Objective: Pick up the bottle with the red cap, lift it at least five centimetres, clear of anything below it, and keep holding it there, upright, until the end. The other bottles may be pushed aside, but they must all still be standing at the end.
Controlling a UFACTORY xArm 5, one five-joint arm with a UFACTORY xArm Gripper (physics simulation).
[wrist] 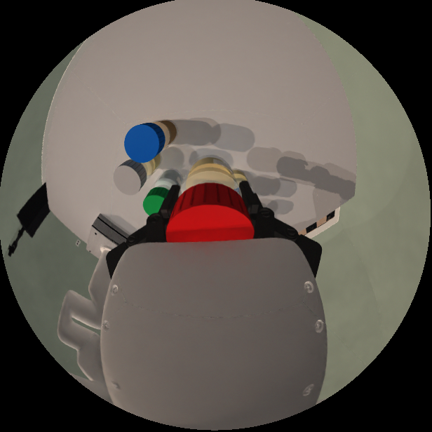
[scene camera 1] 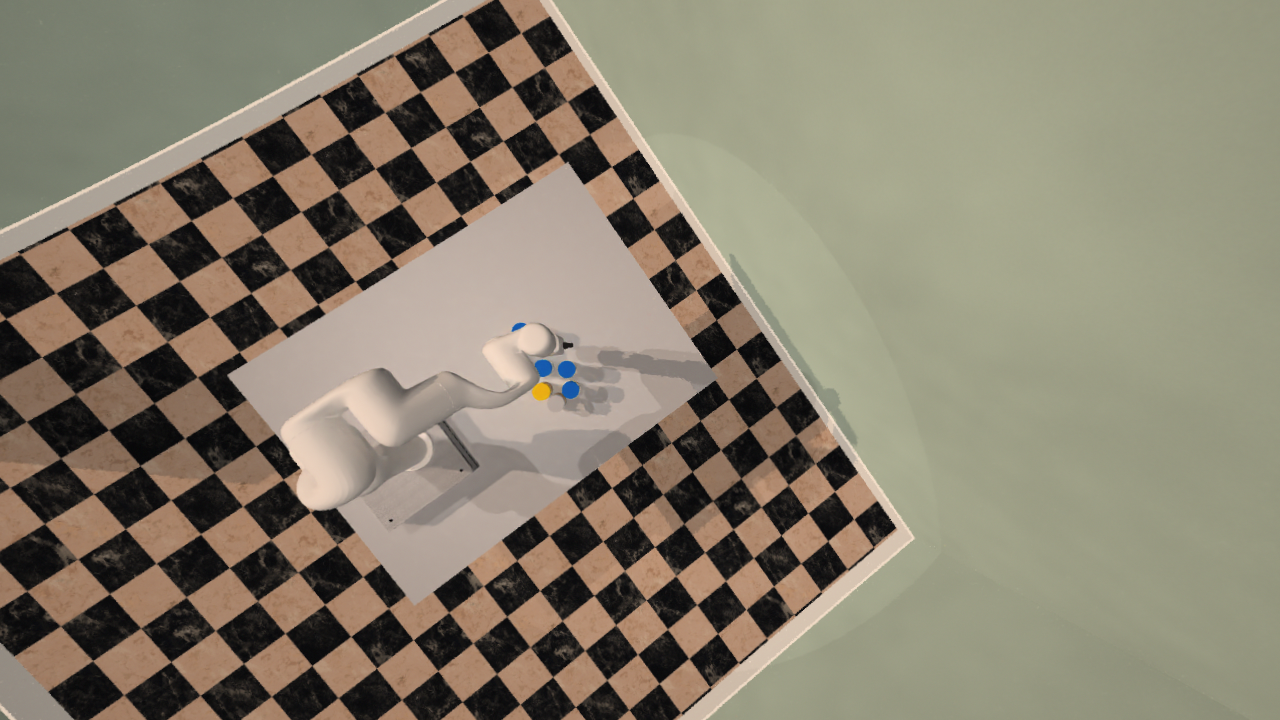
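Where they show: arm's base, origin of its link: (scene camera 1: 412, 449).
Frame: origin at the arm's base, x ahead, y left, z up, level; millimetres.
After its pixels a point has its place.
Note:
The red-capped bottle (wrist: 210, 217) is upright between the black fingers of my gripper (wrist: 210, 194) in the wrist view. The gripper is shut on it. It is held above the white table (scene camera 1: 546, 232) {x 733, y 340, z -68 mm} (wrist: 200, 60), with its cap much nearer the camera than the other caps; its lower end is partly hidden by the cap. In the scene view the wrist hides the red cap. A blue-capped bottle (wrist: 142, 143), a grey-capped bottle (wrist: 129, 177) and a green-capped bottle (wrist: 155, 201) stand lower, to the left in the wrist view.
In the scene view, a blue cap (scene camera 1: 519, 328) {x 479, y 111, z 37 mm} shows at the wrist's upper left edge. Below the wrist are more blue caps (scene camera 1: 543, 368) {x 464, y -32, z 37 mm} (scene camera 1: 566, 368) {x 521, y -74, z 37 mm} (scene camera 1: 571, 389) {x 495, y -137, z 37 mm} and a yellow cap (scene camera 1: 541, 391) {x 417, y -87, z 37 mm}, close together. The arm (scene camera 1: 393, 407) {x 274, y 33, z 562 mm} reaches in from the left.

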